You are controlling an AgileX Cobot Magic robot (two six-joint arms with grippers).
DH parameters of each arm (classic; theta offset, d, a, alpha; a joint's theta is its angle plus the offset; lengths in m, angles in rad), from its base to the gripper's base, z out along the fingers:
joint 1: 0 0.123 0 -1.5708
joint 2: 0.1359 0 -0.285 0
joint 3: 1.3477 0 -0.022 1.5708
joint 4: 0 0.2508 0 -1.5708
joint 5: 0 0 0.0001 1.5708
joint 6: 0 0.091 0 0
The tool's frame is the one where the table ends.
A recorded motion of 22 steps. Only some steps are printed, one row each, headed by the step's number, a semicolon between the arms.
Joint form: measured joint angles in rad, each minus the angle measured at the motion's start. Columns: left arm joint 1, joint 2, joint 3, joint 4, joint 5, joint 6; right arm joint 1, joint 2, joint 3, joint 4, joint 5, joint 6.
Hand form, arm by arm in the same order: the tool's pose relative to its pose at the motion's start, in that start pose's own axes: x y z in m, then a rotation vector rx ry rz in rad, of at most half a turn. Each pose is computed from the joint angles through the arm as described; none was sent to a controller.
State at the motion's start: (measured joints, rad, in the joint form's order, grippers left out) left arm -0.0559 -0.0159 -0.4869 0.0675 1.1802 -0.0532; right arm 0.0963 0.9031 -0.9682 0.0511 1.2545 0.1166
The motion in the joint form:
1: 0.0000 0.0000 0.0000 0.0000 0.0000 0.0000; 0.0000 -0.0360 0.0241 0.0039 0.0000 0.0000
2: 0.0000 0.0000 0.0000 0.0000 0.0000 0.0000; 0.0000 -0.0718 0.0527 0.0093 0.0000 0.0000
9: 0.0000 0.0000 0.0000 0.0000 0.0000 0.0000; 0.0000 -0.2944 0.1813 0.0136 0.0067 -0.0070
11: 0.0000 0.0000 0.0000 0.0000 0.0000 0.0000; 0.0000 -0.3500 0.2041 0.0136 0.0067 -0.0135
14: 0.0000 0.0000 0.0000 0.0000 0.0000 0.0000; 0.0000 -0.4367 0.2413 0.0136 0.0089 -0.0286
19: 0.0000 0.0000 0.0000 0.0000 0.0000 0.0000; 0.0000 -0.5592 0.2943 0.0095 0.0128 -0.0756
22: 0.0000 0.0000 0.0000 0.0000 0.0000 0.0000; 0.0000 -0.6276 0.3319 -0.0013 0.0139 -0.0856
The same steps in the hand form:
1: 0.0000 0.0000 0.0000 0.0000 0.0000 0.0000; 0.0085 -0.0007 -0.0021 -0.0053 -0.0113 0.0006
2: 0.0000 0.0000 0.0000 0.0000 0.0000 0.0000; 0.0175 -0.0014 -0.0027 -0.0113 -0.0179 0.0019
9: 0.0000 0.0000 0.0000 0.0000 0.0000 0.0000; 0.0668 -0.0072 -0.0111 -0.0268 -0.1038 -0.0090
11: 0.0000 0.0000 0.0000 0.0000 0.0000 0.0000; 0.0777 -0.0085 -0.0137 -0.0307 -0.1364 -0.0173
14: 0.0000 0.0000 0.0000 0.0000 0.0000 0.0000; 0.0947 -0.0106 -0.0160 -0.0353 -0.1835 -0.0351
19: 0.0000 0.0000 0.0000 0.0000 0.0000 0.0000; 0.1182 -0.0141 -0.0162 -0.0333 -0.2499 -0.0864
22: 0.0000 0.0000 0.0000 0.0000 0.0000 0.0000; 0.1312 -0.0170 -0.0128 -0.0241 -0.2805 -0.0996

